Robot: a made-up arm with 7 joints. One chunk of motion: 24 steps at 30 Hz.
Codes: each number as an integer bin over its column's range. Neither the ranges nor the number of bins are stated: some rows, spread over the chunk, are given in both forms.
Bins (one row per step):
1: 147 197 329 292 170 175 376
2: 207 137 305 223 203 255 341
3: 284 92 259 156 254 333 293
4: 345 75 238 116 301 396 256
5: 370 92 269 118 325 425 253
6: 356 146 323 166 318 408 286
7: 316 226 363 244 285 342 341
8: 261 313 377 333 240 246 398
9: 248 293 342 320 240 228 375
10: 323 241 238 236 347 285 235
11: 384 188 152 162 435 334 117
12: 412 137 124 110 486 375 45
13: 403 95 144 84 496 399 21
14: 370 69 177 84 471 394 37
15: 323 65 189 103 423 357 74
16: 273 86 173 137 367 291 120
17: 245 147 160 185 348 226 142
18: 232 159 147 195 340 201 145
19: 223 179 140 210 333 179 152
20: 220 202 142 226 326 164 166
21: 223 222 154 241 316 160 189
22: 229 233 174 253 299 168 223
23: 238 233 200 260 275 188 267
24: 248 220 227 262 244 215 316
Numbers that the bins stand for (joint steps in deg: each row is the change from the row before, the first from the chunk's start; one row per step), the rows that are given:
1: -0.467 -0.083 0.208 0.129 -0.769 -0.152 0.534
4: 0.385 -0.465 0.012 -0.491 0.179 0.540 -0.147
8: 0.024 0.280 0.312 0.273 -0.262 0.070 0.659
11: 0.553 -0.111 -0.173 -0.329 1.150 0.346 -0.936
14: 0.493 -0.484 -0.119 -0.604 1.410 0.534 -1.390
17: -0.045 -0.240 -0.156 -0.248 0.520 0.008 -0.794
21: -0.140 -0.005 -0.168 -0.051 0.288 -0.199 -0.527
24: -0.032 -0.011 -0.011 0.023 -0.233 -0.027 0.193
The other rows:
2: -0.209 -0.271 0.157 -0.114 -0.530 0.098 0.335
3: 0.123 -0.412 0.058 -0.350 -0.161 0.343 0.063
5: 0.493 -0.412 0.079 -0.484 0.353 0.631 -0.164
6: 0.433 -0.243 0.195 -0.315 0.303 0.577 0.023
7: 0.260 0.008 0.281 -0.041 0.064 0.371 0.335
9: -0.032 0.217 0.236 0.227 -0.262 0.014 0.528
10: 0.291 0.055 0.012 -0.069 0.513 0.192 -0.266
12: 0.674 -0.271 -0.233 -0.513 1.519 0.474 -1.345
13: 0.635 -0.403 -0.190 -0.604 1.591 0.549 -1.481
15: 0.291 -0.496 -0.093 -0.537 1.063 0.418 -1.180
16: 0.075 -0.431 -0.128 -0.417 0.657 0.211 -0.919
18: -0.101 -0.202 -0.184 -0.213 0.462 -0.071 -0.777
19: -0.140 -0.140 -0.199 -0.160 0.411 -0.140 -0.737
20: -0.153 -0.068 -0.194 -0.104 0.360 -0.186 -0.658
22: -0.114 0.030 -0.125 -0.009 0.165 -0.174 -0.334
23: -0.075 0.030 -0.069 0.016 -0.009 -0.111 -0.085

